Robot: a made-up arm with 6 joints.
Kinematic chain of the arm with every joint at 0, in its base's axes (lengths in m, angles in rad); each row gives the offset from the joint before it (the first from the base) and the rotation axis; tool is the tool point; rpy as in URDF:
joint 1: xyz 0 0 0.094 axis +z
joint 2: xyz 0 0 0 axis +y
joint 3: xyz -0.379 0 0.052 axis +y
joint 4: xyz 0.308 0 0.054 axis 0.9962 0 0.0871
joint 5: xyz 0 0 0 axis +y
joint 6: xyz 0.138 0 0.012 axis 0.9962 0 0.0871
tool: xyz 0 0 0 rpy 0 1.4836 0
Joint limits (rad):
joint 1: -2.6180..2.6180
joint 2: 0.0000..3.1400
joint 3: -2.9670..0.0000
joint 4: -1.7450..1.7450
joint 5: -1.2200..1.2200
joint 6: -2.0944..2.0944
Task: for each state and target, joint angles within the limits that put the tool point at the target. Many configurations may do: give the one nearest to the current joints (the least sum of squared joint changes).
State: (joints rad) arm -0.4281 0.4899 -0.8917 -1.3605 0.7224 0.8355
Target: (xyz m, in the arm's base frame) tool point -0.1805 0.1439 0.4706
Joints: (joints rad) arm -1.2223 0.0000 -0.9842 -1.3159 1.1172 0.8355
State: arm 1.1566 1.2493 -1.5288 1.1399 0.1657 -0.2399
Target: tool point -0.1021 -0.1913 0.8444
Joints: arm 1.1286 0.7680 -2.1576 1.1565 0.0818 -0.2399
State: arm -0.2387 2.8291 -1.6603 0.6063 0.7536 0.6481
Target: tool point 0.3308 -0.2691 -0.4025
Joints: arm -0.7167 3.1400 -1.5760 0.5834 0.1896 0.6481
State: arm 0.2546 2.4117 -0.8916 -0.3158 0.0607 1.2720
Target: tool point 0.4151 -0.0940 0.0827
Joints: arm -0.2045 1.8608 -0.8312 -0.3380 0.1694 1.2720
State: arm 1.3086 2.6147 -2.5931 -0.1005 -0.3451 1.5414
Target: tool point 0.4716 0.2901 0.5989
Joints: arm 0.5485 1.7710 -1.8973 -0.0722 -0.1679 1.5414
